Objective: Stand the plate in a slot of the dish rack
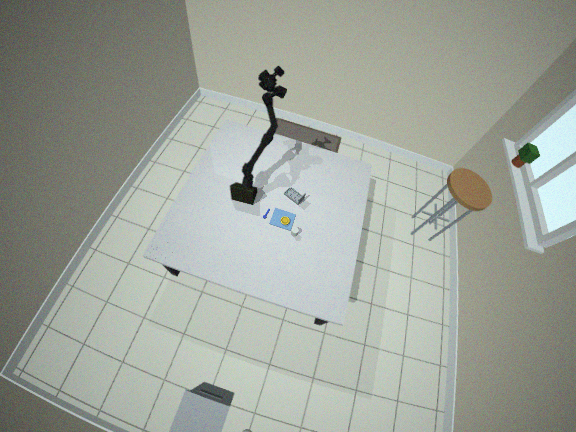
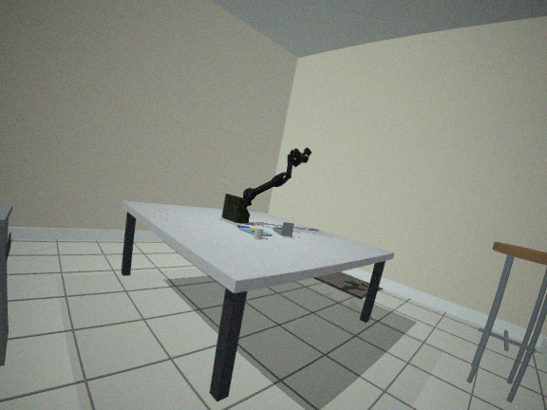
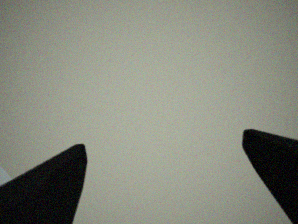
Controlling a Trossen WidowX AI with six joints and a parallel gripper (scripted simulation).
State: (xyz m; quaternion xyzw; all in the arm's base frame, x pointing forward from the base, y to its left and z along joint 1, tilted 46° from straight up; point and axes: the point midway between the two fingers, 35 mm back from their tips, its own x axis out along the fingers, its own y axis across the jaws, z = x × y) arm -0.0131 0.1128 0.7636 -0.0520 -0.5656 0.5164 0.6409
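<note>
Right now the yellow plate is 310 mm ahead of my gripper tip, 810 mm to the right of it and 530 mm below it. The rest, counted from my gripper tip: blue spoon: 180 mm ahead, 780 mm to the right, 540 mm below; white cup: 390 mm ahead, 870 mm to the right, 520 mm below; grey dish rack: 330 mm ahead, 590 mm to the right, 520 mm below.
</note>
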